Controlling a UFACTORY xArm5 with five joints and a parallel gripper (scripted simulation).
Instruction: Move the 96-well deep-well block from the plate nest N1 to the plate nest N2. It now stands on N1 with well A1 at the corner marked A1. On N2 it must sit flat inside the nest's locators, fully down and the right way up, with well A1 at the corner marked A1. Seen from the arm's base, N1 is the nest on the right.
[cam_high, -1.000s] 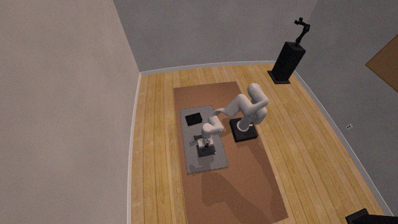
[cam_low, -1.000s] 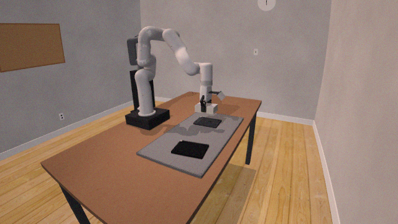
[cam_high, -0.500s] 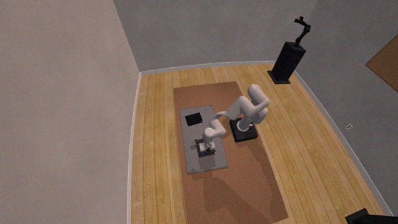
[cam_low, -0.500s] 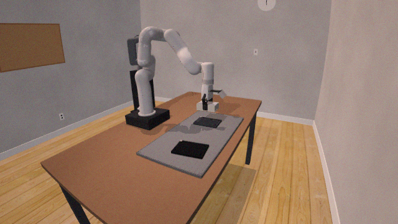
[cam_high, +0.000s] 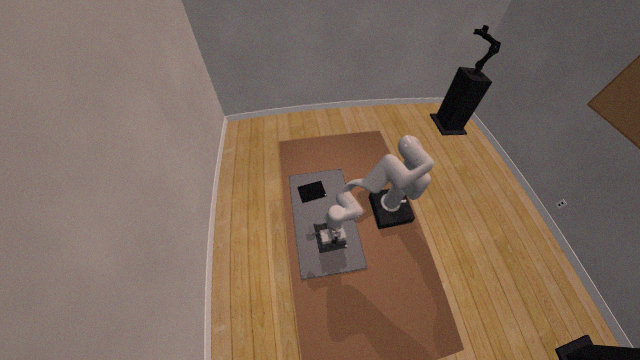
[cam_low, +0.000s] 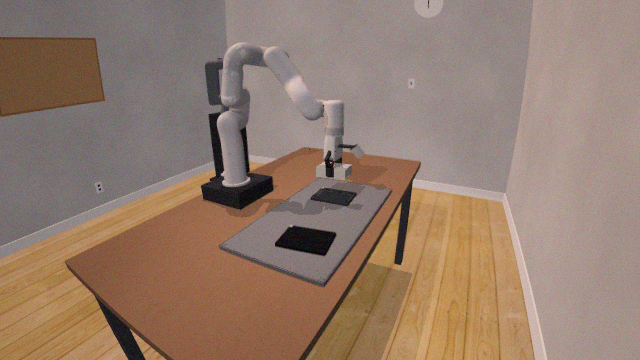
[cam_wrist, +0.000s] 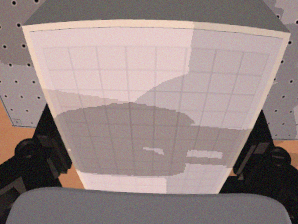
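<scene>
The white deep-well block lies right at my hand.
</scene>
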